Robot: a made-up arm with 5 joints.
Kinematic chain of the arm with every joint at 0, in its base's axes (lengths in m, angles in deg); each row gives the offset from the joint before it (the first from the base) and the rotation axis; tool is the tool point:
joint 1: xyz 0 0 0.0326 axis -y
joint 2: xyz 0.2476 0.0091 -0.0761 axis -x
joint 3: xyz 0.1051 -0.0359 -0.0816 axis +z
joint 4: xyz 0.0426 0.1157 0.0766 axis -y
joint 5: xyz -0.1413 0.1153 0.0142 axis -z
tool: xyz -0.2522 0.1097 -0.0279
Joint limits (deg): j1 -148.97..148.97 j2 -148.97..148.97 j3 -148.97..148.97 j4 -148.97..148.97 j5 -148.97..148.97
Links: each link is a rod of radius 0.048 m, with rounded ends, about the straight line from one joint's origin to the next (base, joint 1, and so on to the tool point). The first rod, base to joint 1, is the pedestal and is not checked.
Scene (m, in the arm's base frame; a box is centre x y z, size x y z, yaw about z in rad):
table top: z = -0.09
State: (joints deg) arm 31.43 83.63 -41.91 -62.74 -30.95
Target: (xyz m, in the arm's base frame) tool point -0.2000 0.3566 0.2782
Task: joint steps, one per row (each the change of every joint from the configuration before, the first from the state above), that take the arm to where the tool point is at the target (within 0.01 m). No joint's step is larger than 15 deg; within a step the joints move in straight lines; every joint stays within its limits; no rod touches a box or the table.
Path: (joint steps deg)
1: 14.45 -10.01 4.76 -0.93 -0.78
2: 14.46 -10.01 4.76 -0.93 -0.78
3: 14.45 -10.00 4.76 -0.93 -0.78
4: 14.45 -10.01 4.76 -0.93 -0.79
5: 14.45 -10.01 4.75 -0.92 -0.78

